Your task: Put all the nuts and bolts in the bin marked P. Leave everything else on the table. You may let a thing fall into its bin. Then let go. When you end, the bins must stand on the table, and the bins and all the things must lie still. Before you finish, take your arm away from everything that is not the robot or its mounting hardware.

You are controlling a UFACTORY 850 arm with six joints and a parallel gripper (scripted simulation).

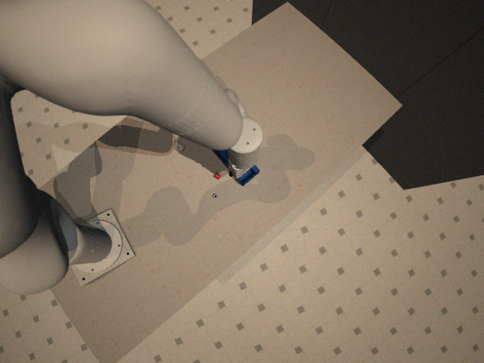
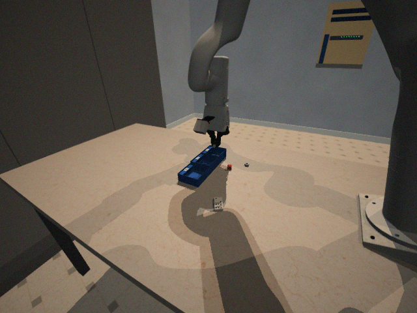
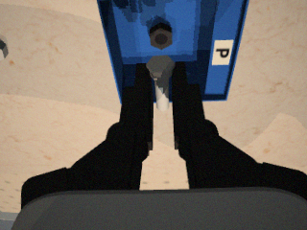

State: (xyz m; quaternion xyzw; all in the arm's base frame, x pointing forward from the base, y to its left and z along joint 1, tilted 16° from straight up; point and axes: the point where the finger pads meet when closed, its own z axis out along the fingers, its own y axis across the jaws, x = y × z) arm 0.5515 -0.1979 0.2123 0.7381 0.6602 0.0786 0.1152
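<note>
My hand is 70 mm above the black nut. From my hand the other things lie so: blue bin 20 mm ahead, 80 mm to the left, 60 mm below; then red die 80 mm behind, 60 mm to the left, 80 mm below; then grey bolt 10 mm to the left, 20 mm below.
</note>
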